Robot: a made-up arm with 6 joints.
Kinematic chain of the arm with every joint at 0, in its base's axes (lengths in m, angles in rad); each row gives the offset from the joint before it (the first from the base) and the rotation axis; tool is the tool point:
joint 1: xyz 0 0 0.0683 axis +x
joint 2: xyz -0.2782 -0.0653 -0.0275 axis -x
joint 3: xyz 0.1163 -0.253 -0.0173 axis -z
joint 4: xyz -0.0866 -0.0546 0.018 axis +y
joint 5: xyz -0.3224 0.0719 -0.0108 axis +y
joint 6: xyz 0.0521 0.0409 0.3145 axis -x
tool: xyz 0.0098 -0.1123 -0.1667
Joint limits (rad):
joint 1: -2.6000..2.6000
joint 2: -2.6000..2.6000
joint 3: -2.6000..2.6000
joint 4: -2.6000..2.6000
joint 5: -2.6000..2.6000
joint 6: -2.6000..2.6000
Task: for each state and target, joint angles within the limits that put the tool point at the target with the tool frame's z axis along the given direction. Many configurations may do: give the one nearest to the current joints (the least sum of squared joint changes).
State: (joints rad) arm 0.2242 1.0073 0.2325 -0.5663 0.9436 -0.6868
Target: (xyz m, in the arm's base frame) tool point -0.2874 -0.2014 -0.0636 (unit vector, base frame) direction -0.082 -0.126 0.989
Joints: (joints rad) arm 0.3970 1.0189 0.6429 -0.7692 1.2062 -0.6336
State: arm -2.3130 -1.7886 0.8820 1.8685 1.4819 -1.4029
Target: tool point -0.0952 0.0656 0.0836 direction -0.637 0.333 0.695
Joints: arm -2.6000 -1.3192 0.7872 1.4682 1.5862 -2.1175
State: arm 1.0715 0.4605 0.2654 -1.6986 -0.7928 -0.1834
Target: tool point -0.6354 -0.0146 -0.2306 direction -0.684 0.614 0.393
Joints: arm 1.0375 0.4766 0.4749 -0.8771 -0.6872 0.3423
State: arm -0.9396 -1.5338 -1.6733 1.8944 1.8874 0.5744
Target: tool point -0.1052 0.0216 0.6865 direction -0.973 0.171 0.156
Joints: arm -1.7196 -0.8089 -0.9084 2.4783 2.5941 0.8569
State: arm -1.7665 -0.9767 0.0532 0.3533 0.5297 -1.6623
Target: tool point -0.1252 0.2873 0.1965 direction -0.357 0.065 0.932
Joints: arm -2.1246 -0.5941 0.6107 1.0298 0.1371 -1.3068
